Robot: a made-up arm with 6 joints. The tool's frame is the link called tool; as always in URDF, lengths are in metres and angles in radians. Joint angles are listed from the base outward.
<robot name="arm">
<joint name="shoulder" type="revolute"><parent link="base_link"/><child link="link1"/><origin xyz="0.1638 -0.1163 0.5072" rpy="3.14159 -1.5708 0"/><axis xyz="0 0 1"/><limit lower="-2.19" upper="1.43"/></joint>
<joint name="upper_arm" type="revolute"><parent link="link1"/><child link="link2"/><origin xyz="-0.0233 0.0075 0.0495" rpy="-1.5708 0 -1.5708"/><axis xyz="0 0 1"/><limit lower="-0.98" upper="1.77"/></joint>
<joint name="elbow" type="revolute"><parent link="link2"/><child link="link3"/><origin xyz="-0.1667 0.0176 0.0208" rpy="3.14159 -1.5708 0"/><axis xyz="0 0 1"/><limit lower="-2.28" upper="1.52"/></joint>
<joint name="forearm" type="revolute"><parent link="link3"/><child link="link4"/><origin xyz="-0.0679 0.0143 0.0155" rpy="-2.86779 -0.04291 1.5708"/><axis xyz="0 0 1"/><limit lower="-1.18" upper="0.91"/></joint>
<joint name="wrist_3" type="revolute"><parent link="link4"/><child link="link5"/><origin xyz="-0.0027 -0.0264 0.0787" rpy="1.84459 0 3.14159"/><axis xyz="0 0 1"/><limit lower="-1.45" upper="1.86"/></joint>
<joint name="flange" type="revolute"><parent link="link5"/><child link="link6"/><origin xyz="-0.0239 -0.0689 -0.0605" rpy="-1.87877 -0.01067 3.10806"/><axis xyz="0 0 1"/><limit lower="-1.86" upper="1.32"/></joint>
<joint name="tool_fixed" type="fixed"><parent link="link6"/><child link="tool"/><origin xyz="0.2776 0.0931 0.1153" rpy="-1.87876 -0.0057 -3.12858"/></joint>
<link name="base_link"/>
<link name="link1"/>
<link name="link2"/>
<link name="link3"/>
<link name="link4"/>
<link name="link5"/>
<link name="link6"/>
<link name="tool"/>
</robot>
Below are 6 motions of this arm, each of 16 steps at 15 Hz.
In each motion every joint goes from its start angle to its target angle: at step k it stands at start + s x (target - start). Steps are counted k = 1, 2, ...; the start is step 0. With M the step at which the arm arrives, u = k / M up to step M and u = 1 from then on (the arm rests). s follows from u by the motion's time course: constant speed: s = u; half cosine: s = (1 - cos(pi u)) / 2; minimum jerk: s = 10 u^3 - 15 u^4 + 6 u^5.
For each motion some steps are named. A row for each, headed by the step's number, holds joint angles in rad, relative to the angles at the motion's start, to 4 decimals.
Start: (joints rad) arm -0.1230 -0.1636 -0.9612 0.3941 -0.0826 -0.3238
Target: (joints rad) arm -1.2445 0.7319 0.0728 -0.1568 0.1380 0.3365
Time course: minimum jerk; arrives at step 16
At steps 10, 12, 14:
10: -0.8129 0.6491 0.7494 -0.3993 0.1599 0.4786
12: -1.0054 0.8028 0.9270 -0.4939 0.1978 0.5919
14: -1.1035 0.8811 1.0174 -0.5421 0.2171 0.6497

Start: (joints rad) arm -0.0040 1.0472 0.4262 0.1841 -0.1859 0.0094
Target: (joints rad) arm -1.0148 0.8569 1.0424 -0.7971 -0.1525 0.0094
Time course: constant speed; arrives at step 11
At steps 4, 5, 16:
4: -0.3676 -0.0692 0.2241 -0.3568 0.0121 0.0000
5: -0.4595 -0.0865 0.2801 -0.4460 0.0152 0.0000
16: -1.0108 -0.1903 0.6162 -0.9812 0.0334 0.0000

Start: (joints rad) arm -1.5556 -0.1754 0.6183 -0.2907 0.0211 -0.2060
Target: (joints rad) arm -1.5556 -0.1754 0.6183 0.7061 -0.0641 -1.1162
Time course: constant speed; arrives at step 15
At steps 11, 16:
11: 0.0000 0.0000 0.0000 0.7310 -0.0625 -0.6675
16: 0.0000 0.0000 0.0000 0.9968 -0.0852 -0.9102

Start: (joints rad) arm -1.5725 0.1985 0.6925 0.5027 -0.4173 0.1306
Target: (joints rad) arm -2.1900 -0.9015 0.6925 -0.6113 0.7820 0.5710
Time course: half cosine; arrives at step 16
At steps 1, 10, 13, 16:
1: -0.0059 -0.0106 0.0000 -0.0107 0.0115 0.0042
10: -0.4269 -0.7605 0.0000 -0.7702 0.8291 0.3045
13: -0.5655 -1.0073 0.0000 -1.0201 1.0982 0.4033
16: -0.6175 -1.1000 0.0000 -1.1140 1.1993 0.4404

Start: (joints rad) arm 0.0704 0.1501 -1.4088 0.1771 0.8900 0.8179
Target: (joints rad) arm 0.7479 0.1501 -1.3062 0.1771 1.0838 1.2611
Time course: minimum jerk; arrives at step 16
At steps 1, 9, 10, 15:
1: 0.0015 0.0000 0.0002 0.0000 0.0004 0.0010
9: 0.4173 0.0000 0.0632 0.0000 0.1194 0.2730
10: 0.4910 0.0000 0.0744 0.0000 0.1405 0.3212
15: 0.6760 0.0000 0.1024 0.0000 0.1934 0.4422

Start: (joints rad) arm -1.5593 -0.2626 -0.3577 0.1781 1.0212 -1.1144
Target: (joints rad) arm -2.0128 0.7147 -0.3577 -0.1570 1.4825 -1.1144
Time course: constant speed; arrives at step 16
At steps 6, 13, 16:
6: -0.1701 0.3665 0.0000 -0.1257 0.1730 0.0000
13: -0.3685 0.7941 0.0000 -0.2723 0.3748 0.0000
16: -0.4535 0.9773 0.0000 -0.3351 0.4613 0.0000

